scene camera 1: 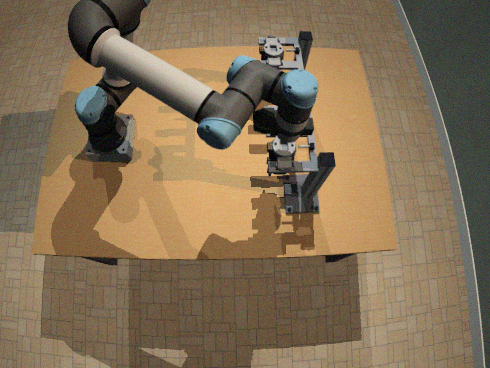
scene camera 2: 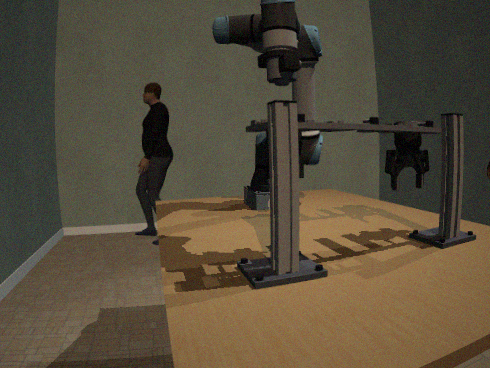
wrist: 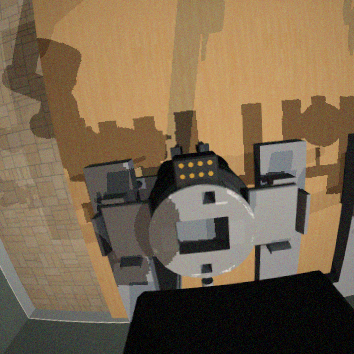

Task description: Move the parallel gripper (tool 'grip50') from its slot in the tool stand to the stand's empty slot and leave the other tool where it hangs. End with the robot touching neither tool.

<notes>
In view: an adaptive gripper (scene camera 2: pixel 407 144), a parallel gripper (scene camera 1: pixel 283 153) and a tool stand (scene camera 1: pixel 301 191).
The parallel gripper shows as well in the wrist view (wrist: pixel 200 219). The tool stand is seen too in the wrist view (wrist: pixel 109 182). The wrist view misses the adaptive gripper: it is out of frame.
</notes>
